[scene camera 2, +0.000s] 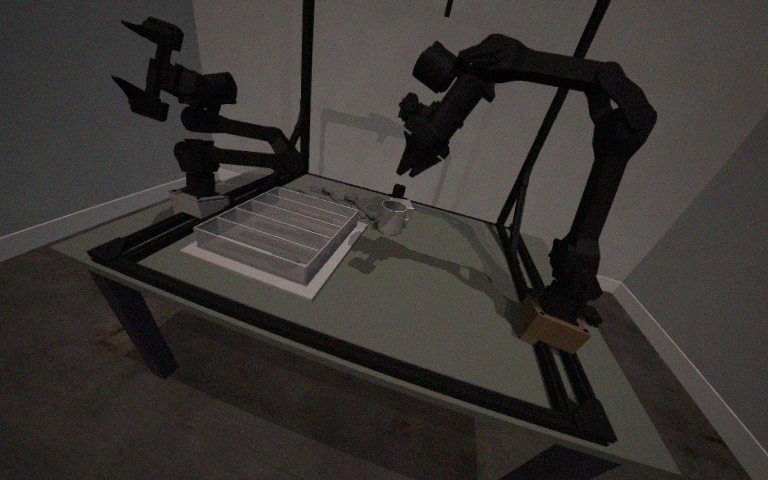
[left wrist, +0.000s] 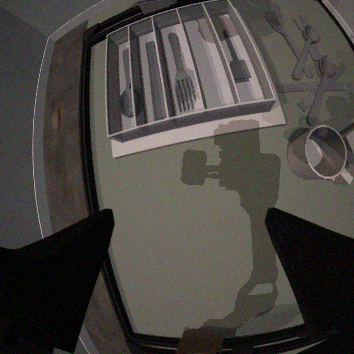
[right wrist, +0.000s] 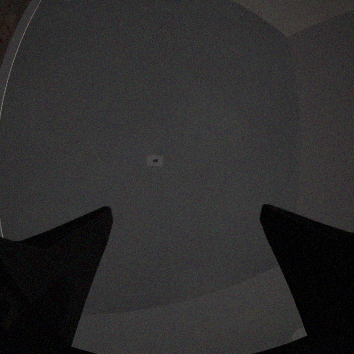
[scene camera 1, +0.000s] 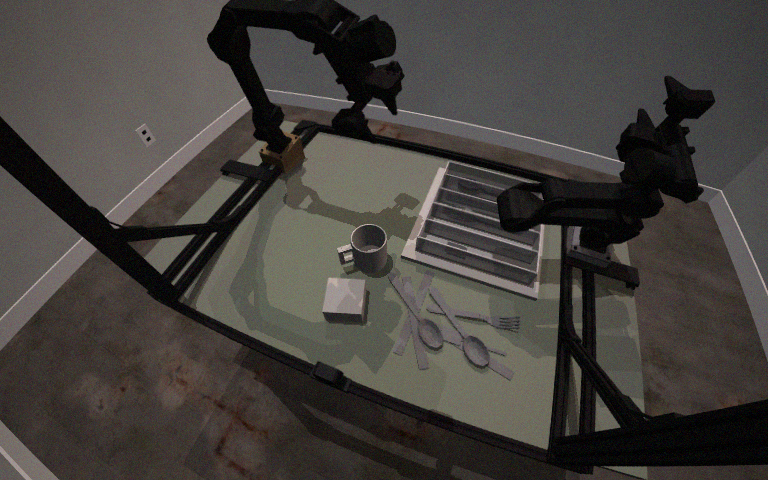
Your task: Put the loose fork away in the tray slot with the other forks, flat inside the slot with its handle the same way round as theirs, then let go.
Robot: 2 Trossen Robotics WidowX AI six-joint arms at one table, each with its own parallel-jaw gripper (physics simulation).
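The loose fork point(scene camera 1: 505, 322) point(left wrist: 283, 30) lies on the table, tines to the right in scene camera 1; a spoon's handle crosses its handle. The tray point(scene camera 1: 475, 267) point(scene camera 2: 249, 254) point(left wrist: 190, 119) has five slots. In the left wrist view its middle slot holds forks point(left wrist: 185, 87), tines towards the near wall, handles away; the slot to its right shows no cutlery. My left gripper point(scene camera 1: 382, 124) point(scene camera 2: 406, 169) point(left wrist: 192, 217) is open and empty, high above the table. My right gripper point(scene camera 1: 654, 96) point(scene camera 2: 118, 49) point(right wrist: 187, 214) is open and empty, raised and facing the wall.
Two loose spoons point(scene camera 1: 430, 333) point(scene camera 1: 475, 350) and several flat pieces lie crossed beside the fork. A mug point(scene camera 1: 370, 260) point(scene camera 2: 390, 221) point(left wrist: 297, 155) stands between them and the tray's corner, with a pale box point(scene camera 1: 344, 300) nearby. The right arm partly covers the tray in scene camera 1.
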